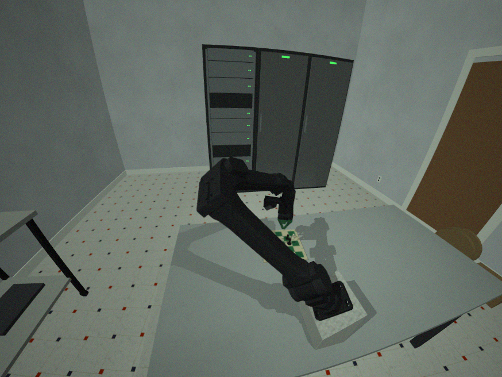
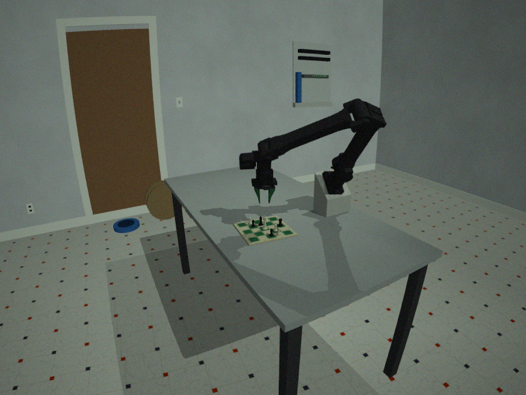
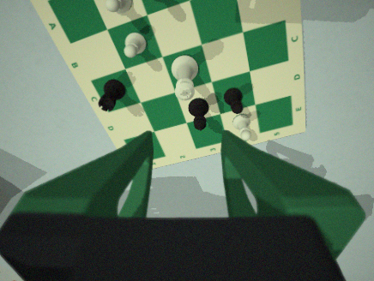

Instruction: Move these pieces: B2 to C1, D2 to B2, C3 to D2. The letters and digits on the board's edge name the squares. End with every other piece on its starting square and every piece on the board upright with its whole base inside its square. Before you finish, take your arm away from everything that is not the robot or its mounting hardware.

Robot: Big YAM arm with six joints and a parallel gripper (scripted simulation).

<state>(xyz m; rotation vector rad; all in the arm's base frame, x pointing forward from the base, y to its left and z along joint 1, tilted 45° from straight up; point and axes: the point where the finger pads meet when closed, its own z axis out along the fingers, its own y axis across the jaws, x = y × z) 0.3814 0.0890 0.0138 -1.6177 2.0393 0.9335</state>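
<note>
My hand is 100 mm above the tall white piece. Also, from my hand: chessboard: 130 mm below.
</note>
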